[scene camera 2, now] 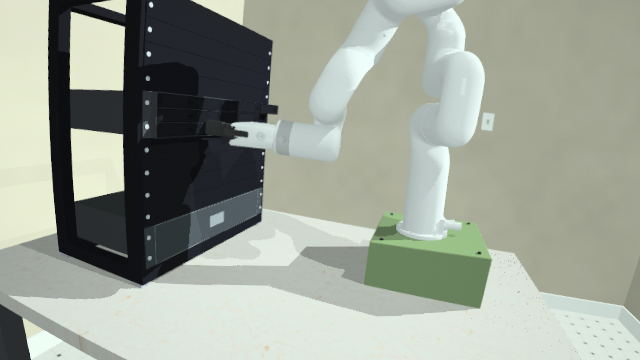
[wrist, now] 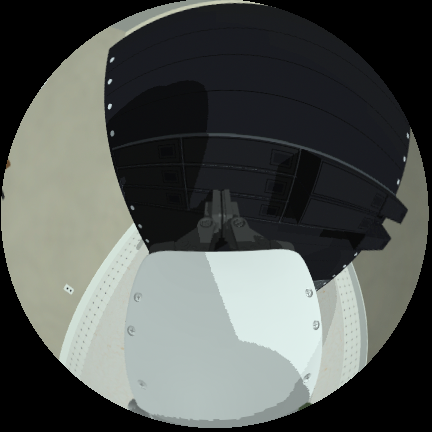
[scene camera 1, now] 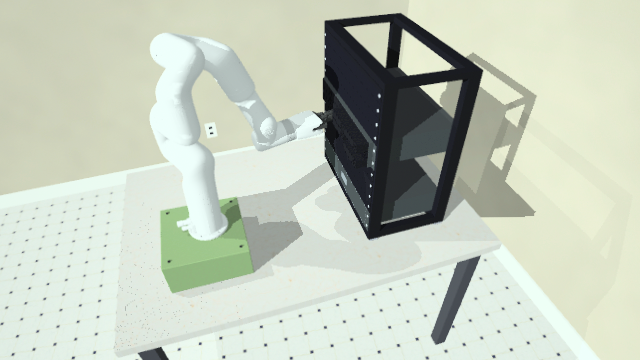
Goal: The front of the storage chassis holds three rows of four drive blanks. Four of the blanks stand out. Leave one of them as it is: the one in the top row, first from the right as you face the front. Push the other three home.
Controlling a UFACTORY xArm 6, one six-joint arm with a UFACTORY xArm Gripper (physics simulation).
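The storage chassis is mounted across the black rack. In the wrist view, one blank stands out at the far right of the top row; in scene camera 2 this blank juts past the rack's edge. Another blank stands out below it in the right-end column; I cannot tell its exact row. My gripper is shut and empty, its tips at the lower part of the second column from the left. Contact is unclear. Its fingers partly hide the blanks there, and shadow makes their depth unclear.
The rack stands on the table. A grey lower unit sits beneath the dark panels. The arm's green base block stands in front of the rack. A wall rises behind the rack.
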